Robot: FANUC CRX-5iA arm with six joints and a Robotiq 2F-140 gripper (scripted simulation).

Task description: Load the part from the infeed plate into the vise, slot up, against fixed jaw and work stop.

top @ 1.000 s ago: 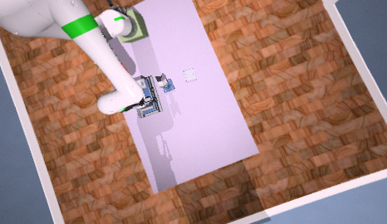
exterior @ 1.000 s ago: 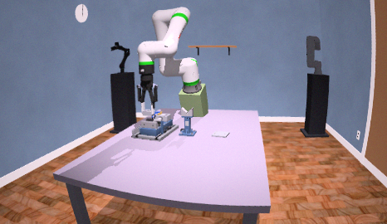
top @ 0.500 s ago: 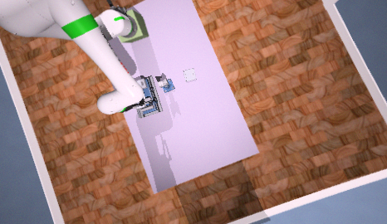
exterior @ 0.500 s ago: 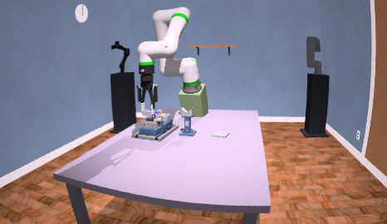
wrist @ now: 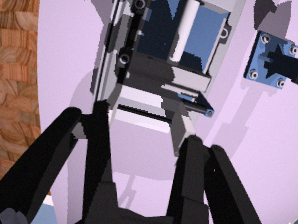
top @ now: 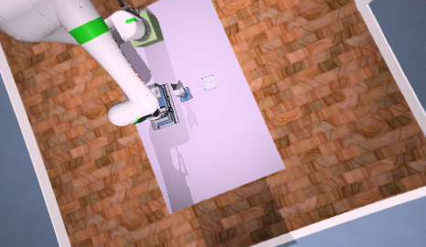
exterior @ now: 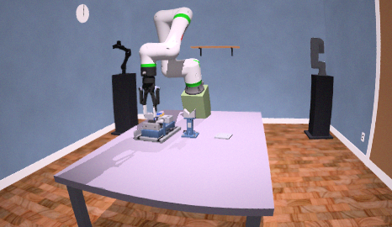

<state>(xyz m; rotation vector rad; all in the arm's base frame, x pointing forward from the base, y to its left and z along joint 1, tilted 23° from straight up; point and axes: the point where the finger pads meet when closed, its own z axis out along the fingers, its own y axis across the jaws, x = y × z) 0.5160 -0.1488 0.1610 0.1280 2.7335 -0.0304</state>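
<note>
My gripper is now 8 cm past the air cylinder rod, 8 cm above it and 3 cm to the right of it. Also, from my hand: part 2 cm below.
</note>
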